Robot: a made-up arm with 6 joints. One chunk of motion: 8 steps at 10 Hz.
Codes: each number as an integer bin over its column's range. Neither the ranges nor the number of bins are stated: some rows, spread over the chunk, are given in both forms.
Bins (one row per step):
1: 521 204 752 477 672 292
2: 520 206 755 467 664 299
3: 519 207 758 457 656 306
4: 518 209 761 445 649 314
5: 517 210 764 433 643 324
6: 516 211 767 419 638 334
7: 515 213 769 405 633 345
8: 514 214 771 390 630 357
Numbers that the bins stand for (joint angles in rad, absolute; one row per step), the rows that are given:
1: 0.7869 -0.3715 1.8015 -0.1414 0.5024 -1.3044
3: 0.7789 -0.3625 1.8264 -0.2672 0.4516 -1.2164
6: 0.7667 -0.3506 1.8639 -0.5060 0.3945 -1.0404
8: 0.7586 -0.3416 1.8806 -0.6883 0.3691 -0.8958
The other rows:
2: 0.7829 -0.3655 1.8139 -0.2043 0.4770 -1.2604
4: 0.7748 -0.3566 1.8389 -0.3426 0.4294 -1.1661
5: 0.7708 -0.3536 1.8514 -0.4180 0.4104 -1.1032
7: 0.7627 -0.3446 1.8722 -0.5941 0.3786 -0.9712

